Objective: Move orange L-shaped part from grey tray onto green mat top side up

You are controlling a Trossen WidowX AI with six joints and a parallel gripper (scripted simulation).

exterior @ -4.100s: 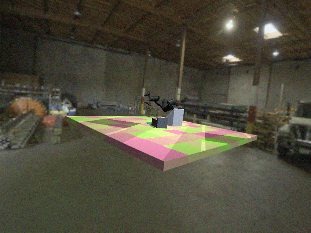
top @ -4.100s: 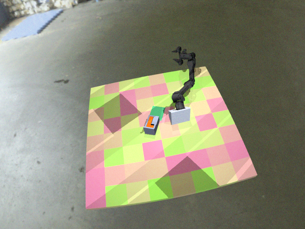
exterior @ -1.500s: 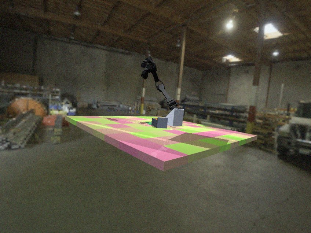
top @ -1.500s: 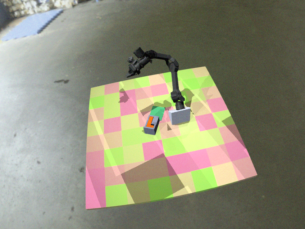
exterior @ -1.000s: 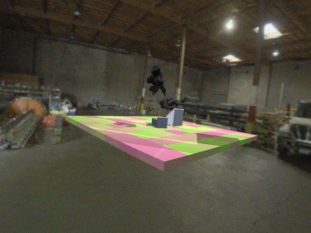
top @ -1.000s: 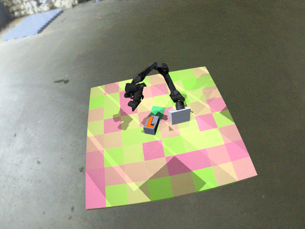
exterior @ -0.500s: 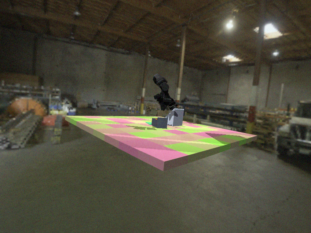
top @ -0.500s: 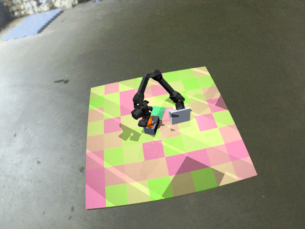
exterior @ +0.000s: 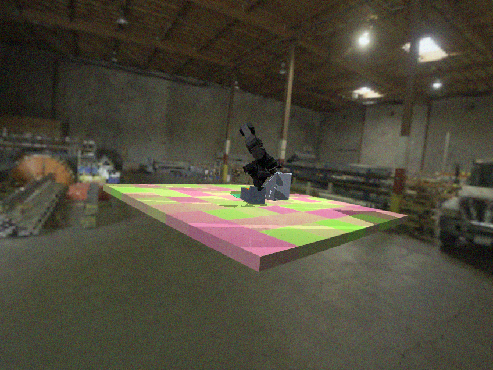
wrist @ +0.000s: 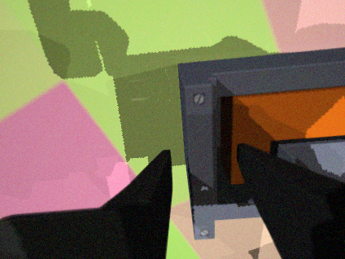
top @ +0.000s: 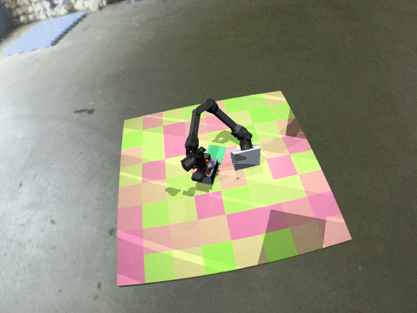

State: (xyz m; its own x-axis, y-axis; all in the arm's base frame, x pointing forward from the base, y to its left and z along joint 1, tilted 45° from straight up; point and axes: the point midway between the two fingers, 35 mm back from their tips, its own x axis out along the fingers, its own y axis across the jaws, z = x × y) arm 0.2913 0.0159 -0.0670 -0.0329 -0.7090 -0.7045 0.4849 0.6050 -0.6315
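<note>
The orange L-shaped part is 50 mm to the right of my gripper tip, 30 mm below it and 30 mm behind it. The rest, counted from my gripper tip: green mat 190 mm to the right, 110 mm behind, 90 mm below.
</note>
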